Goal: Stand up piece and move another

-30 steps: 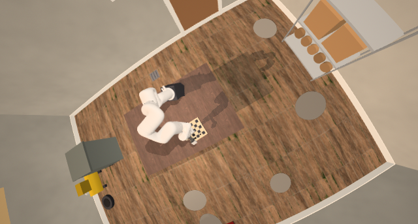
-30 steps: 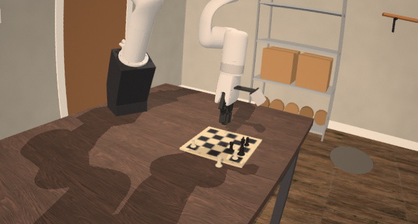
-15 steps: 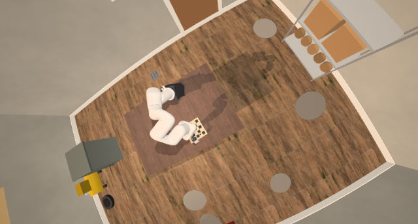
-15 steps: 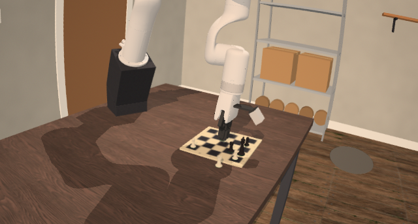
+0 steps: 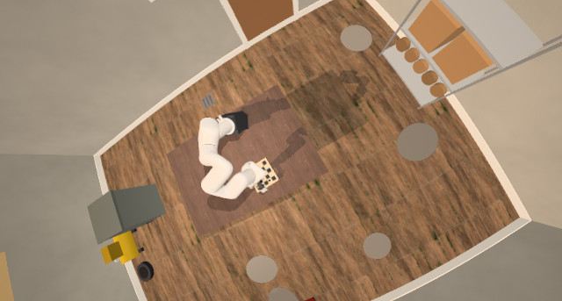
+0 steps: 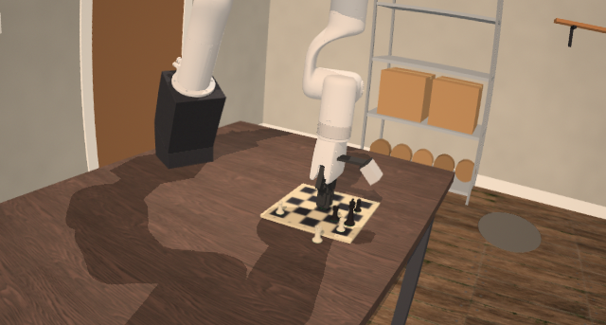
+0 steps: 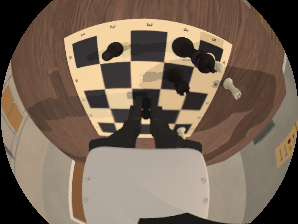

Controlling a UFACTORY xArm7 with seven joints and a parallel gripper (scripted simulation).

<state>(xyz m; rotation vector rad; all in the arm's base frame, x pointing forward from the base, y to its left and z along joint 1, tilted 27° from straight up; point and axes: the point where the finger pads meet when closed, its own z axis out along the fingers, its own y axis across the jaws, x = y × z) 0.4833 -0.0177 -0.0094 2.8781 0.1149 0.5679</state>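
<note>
Now: hand 30 mm above the chessboard.
</note>
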